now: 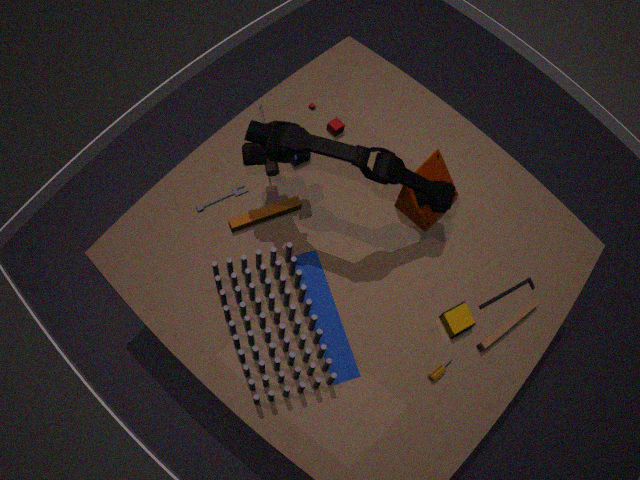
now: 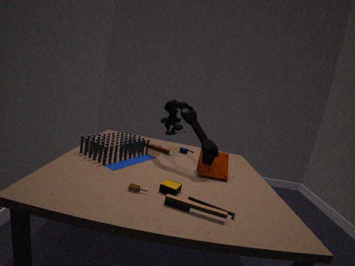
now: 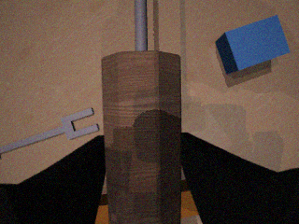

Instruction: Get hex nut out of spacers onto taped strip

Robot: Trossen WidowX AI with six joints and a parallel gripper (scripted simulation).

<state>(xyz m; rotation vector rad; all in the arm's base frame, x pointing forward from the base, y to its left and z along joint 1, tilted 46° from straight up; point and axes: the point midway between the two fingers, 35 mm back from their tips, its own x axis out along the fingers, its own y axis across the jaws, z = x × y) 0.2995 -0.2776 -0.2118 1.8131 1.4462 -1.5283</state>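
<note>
My gripper tip is now 42 cm to the right of the blue taped strip, 16 cm short of it and 14 cm above it. The rest, counted from my gripper tip: blue block 13 cm behind, 12 cm below, 1 cm to the right; then metal pick tool 9 cm to the right, 5 cm behind; then orange bar 12 cm below, 8 cm to the left, 8 cm ahead.
</note>
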